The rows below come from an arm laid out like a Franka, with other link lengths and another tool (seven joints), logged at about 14 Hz.
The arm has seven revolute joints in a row. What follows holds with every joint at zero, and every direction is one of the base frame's. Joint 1 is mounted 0.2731 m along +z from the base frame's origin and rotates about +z. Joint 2 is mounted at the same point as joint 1 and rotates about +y. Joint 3 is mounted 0.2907 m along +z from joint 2 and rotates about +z. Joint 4 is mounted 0.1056 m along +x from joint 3 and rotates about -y. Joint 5 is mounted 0.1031 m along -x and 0.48 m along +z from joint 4 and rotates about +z. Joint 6 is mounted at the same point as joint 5 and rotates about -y. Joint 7 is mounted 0.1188 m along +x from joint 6 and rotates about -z. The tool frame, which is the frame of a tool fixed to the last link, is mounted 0.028 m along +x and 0.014 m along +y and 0.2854 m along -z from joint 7; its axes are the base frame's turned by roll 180, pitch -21.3 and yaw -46.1 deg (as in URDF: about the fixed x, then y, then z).
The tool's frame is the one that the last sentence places.
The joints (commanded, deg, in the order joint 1, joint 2, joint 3, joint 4, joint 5, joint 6, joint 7), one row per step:
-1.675, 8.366, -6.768, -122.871, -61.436, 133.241, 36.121
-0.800, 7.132, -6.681, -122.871, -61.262, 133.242, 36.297
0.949, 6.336, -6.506, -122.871, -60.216, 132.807, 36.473
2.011, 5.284, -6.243, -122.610, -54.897, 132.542, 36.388
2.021, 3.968, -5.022, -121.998, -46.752, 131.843, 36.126
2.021, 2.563, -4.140, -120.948, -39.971, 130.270, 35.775
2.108, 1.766, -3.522, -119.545, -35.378, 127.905, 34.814
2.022, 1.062, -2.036, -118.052, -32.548, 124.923, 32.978
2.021, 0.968, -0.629, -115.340, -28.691, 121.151, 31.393
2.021, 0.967, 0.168, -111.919, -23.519, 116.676, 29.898
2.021, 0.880, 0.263, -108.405, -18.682, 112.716, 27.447
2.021, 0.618, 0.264, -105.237, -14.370, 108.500, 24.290
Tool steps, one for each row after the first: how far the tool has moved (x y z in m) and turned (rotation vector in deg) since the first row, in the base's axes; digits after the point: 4 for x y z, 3 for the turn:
0.0074, 0.0127, 0.0162, 0.152, -1.375, 0.725
0.0136, 0.0375, 0.0251, 0.801, -2.158, 1.556
0.0165, 0.0595, 0.0347, 4.769, -3.719, -0.611
0.0180, 0.0832, 0.0476, 10.898, -5.600, -4.636
0.0196, 0.0997, 0.0669, 15.760, -7.103, -8.329
0.0195, 0.1102, 0.0825, 18.607, -7.159, -10.669
0.0186, 0.1273, 0.0979, 19.870, -5.939, -10.794
0.0193, 0.1466, 0.1157, 22.017, -4.714, -11.788
0.0180, 0.1630, 0.1368, 25.488, -3.412, -13.963
0.0176, 0.1746, 0.1617, 29.077, -2.086, -14.992
0.0130, 0.1865, 0.1852, 32.325, 0.070, -14.910

